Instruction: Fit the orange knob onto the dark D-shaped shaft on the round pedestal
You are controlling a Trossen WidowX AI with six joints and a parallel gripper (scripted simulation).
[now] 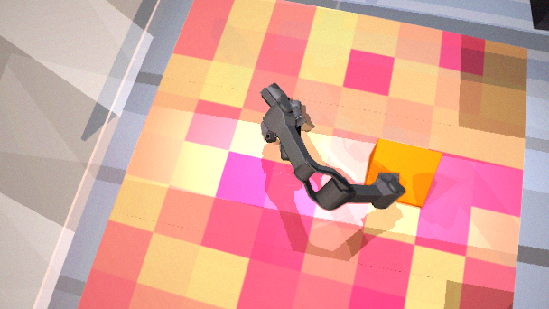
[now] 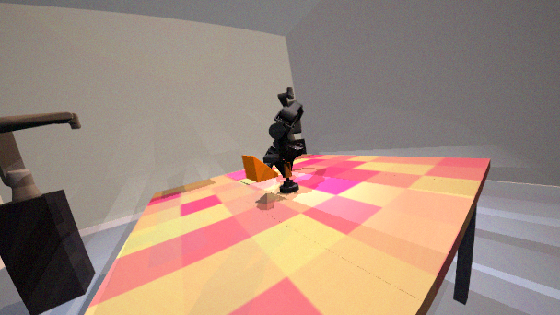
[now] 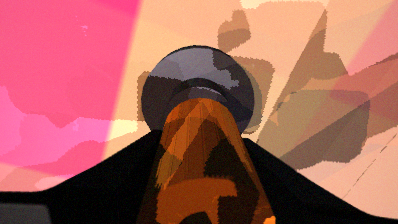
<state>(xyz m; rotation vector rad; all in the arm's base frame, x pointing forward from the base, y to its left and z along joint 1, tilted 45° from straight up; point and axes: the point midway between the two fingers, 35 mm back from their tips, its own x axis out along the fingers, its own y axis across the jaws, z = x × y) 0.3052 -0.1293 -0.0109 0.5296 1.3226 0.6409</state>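
Right now my gripper tip is 20 mm below the orange knob. From my gripper tip the other things lie so: round dark pedestal 40 mm below.
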